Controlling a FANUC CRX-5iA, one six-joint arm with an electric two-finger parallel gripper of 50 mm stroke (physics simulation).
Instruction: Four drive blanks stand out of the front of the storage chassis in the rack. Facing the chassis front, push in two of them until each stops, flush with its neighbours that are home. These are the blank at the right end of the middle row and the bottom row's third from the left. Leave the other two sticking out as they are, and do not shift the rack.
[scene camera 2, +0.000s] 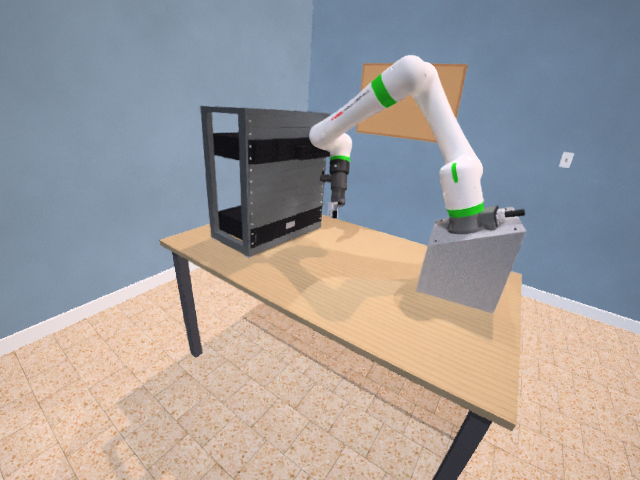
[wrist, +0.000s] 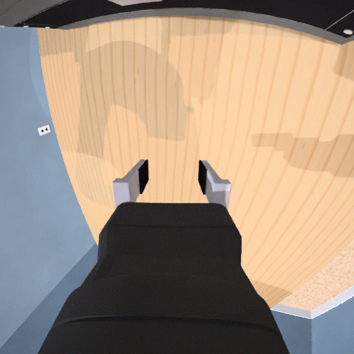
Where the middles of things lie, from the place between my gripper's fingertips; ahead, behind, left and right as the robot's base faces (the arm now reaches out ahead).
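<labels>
The grey rack (scene camera 2: 282, 195) stands 11 cm to the left of my hand and 15 cm above it, and it is also 29 cm ahead of my hand.
</labels>
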